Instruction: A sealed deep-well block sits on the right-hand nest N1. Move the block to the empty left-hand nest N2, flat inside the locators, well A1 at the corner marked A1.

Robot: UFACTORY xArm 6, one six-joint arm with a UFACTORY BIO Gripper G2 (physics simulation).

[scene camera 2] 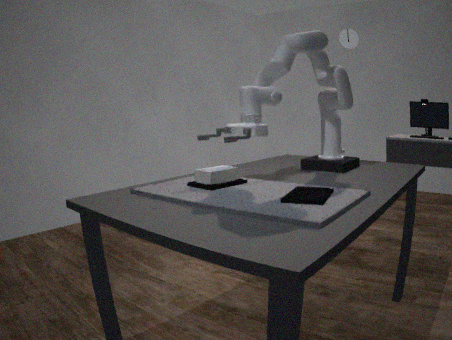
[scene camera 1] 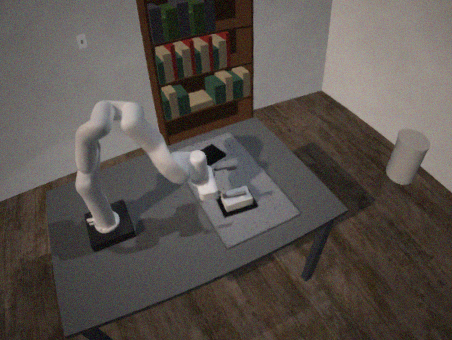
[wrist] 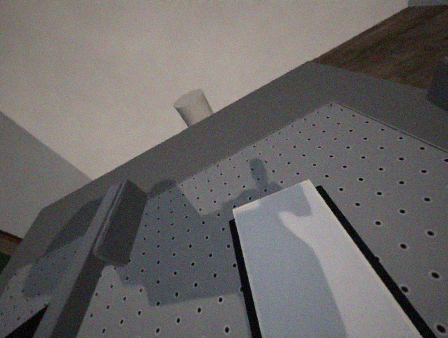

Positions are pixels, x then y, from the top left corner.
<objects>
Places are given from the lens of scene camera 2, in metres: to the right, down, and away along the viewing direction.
black nest N2 [scene camera 2: 300, 195]: 0.20, 0.07, 1.01
</objects>
